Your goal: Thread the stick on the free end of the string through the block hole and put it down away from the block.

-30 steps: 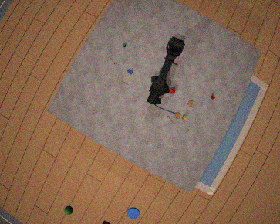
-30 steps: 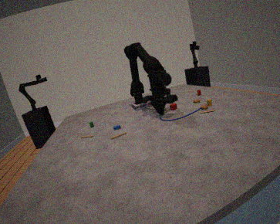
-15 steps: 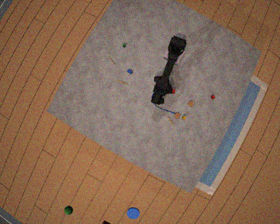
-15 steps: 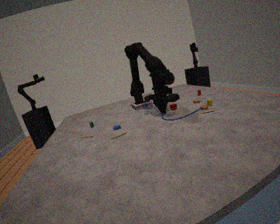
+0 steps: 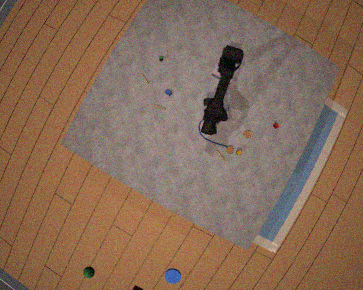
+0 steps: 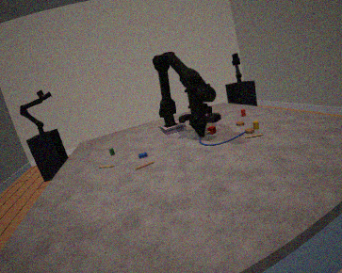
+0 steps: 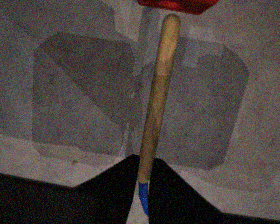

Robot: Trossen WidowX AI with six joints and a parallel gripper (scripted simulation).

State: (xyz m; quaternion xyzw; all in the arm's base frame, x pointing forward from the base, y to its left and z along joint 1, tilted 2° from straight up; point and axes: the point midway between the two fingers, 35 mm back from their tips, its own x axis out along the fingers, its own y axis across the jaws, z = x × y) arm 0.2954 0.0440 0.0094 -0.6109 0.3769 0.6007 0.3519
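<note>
My gripper tip is 80 mm to the right of the red wooden block and 40 mm past it. Round my gripper tip: round button: 190 mm to the left, 100 mm ahead, 10 mm below; yellow piece: 240 mm to the left, 90 mm ahead; thin stick: 10 mm to the left, 10 mm behind.
</note>
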